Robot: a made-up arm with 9 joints. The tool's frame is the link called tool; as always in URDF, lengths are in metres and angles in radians.
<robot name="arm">
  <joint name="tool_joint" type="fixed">
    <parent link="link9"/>
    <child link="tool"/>
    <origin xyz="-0.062 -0.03 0.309" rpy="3.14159 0 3.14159"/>
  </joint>
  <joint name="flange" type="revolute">
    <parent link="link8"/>
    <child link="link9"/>
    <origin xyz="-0.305 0.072 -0.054" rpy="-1.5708 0 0"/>
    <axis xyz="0 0 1"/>
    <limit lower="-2.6" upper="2.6" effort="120" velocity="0.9"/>
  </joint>
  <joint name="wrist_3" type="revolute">
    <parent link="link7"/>
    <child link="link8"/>
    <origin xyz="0.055 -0.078 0.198" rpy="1.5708 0 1.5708"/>
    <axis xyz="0 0 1"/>
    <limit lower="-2.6" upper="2.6" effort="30" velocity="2"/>
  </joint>
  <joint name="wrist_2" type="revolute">
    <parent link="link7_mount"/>
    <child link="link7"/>
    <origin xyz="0.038 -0.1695 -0.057" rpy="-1.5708 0 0"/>
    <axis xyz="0 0 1"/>
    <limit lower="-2.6" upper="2.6" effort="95" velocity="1.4"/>
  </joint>
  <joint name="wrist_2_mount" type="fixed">
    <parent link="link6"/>
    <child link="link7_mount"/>
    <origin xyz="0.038 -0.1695 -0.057"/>
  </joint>
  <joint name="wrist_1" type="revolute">
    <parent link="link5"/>
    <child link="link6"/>
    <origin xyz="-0.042 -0.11 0.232" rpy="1.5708 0 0"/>
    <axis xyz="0 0 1"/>
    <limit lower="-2.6" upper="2.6" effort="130" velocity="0.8"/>
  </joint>
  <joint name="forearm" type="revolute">
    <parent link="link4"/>
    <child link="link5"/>
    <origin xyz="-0.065 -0.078 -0.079" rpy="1.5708 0 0"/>
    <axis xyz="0 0 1"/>
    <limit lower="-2.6" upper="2.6" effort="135" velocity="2.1"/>
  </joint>
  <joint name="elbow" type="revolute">
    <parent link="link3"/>
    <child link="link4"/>
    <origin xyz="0.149 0.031 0.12" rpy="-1.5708 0 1.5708"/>
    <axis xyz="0 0 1"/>
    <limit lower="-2.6" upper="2.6" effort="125" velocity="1.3"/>
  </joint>
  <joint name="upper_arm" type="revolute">
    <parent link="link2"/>
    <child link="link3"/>
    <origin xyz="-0.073 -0.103 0.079" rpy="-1.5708 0 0"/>
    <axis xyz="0 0 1"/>
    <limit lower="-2.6" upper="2.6" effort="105" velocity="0.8"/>
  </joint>
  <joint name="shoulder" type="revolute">
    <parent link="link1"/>
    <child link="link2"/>
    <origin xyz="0.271 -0.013 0.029" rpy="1.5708 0 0"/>
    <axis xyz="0 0 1"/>
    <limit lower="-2.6" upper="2.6" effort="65" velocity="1.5"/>
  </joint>
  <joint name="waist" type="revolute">
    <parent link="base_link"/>
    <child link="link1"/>
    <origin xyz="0 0 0.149" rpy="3.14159 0 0"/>
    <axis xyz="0 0 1"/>
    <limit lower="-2.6" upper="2.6" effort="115" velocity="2.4"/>
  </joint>
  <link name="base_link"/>
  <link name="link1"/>
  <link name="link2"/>
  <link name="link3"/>
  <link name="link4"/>
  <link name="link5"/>
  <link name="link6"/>
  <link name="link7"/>
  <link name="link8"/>
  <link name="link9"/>
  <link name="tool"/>
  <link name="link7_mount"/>
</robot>
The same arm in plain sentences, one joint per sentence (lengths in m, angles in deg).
The arm has nine revolute joints in a row. What follows holds with every joint at zero, and every direction is one of the base frame's. The first joint sits 0.149 m along +z from the base frame's origin and turns about -z, from -148.97 to 148.97 deg. The second joint sits 0.271 m along +x and 0.013 m along +y and 0.029 m along -z from the first joint and turns about +y, from -148.97 to 148.97 deg. The third joint sits 0.073 m along -x and 0.079 m along +y and 0.103 m along +z from the second joint and turns about -z, from -148.97 to 148.97 deg. The fourth joint sits 0.149 m along +x and 0.031 m along -y and 0.12 m along -z from the third joint and turns about -x, from -148.97 to 148.97 deg. The fifth joint sits 0.079 m along +x and 0.065 m along +y and 0.078 m along -z from the fourth joint and turns about -z, from -148.97 to 148.97 deg. The sixth joint sits 0.11 m along +x and 0.042 m along +y and 0.232 m along -z from the fifth joint and turns about +x, from -148.97 to 148.97 deg. The seventh joint sits 0.114 m along -x and 0.076 m along -y and 0.339 m along +z from the sixth joint and turns about -z, from -148.97 to 148.97 deg. The eighth joint sits 0.078 m along +x and 0.055 m along -y and 0.198 m along -z from the seventh joint and turns about -y, from -148.97 to 148.97 deg. The ninth joint sits 0.305 m along +x and 0.054 m along +y and 0.072 m along -z from the eighth joint and turns about -z, from -148.97 to 148.97 deg. The tool frame, which is the frame that the pose is given for, sits 0.062 m along +x and 0.03 m along -y and 0.309 m along -z from the ninth joint; its axes are the base frame's turned by roll 0, pitch 0 and yaw 0 deg (as in URDF: about the fixed x, then y, then z).
